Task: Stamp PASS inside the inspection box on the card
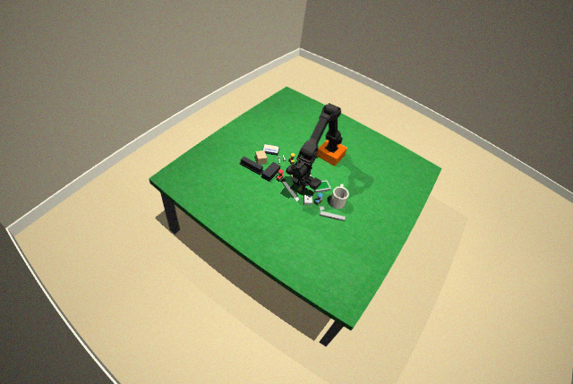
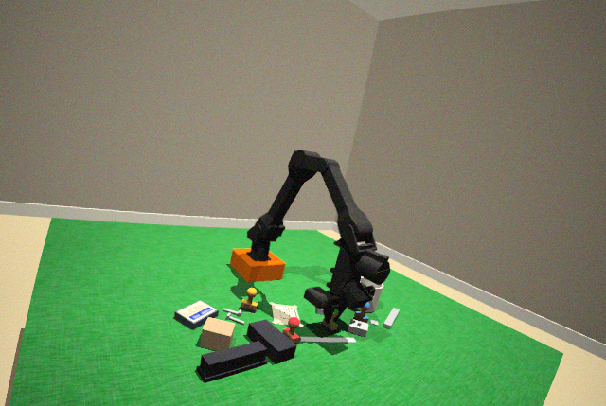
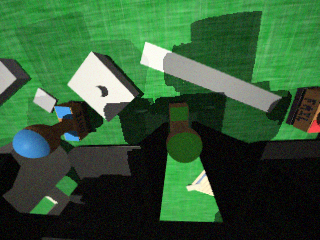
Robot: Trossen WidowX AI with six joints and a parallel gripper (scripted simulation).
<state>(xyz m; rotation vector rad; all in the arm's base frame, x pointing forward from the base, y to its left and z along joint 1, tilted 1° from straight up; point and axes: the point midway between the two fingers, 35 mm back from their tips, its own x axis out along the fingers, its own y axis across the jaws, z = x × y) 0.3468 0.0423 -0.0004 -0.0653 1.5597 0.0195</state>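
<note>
My gripper tip is now 100 mm past the grey-framed ink pad, 70 mm to the right of it and 20 mm above it. Also, from my gripper tip: blue-knobbed stamp (120 mm to the left); then cream card (90 mm behind, 80 mm to the right, 30 mm below); then green-knobbed PASS stamp (right at my gripper tip).
</note>
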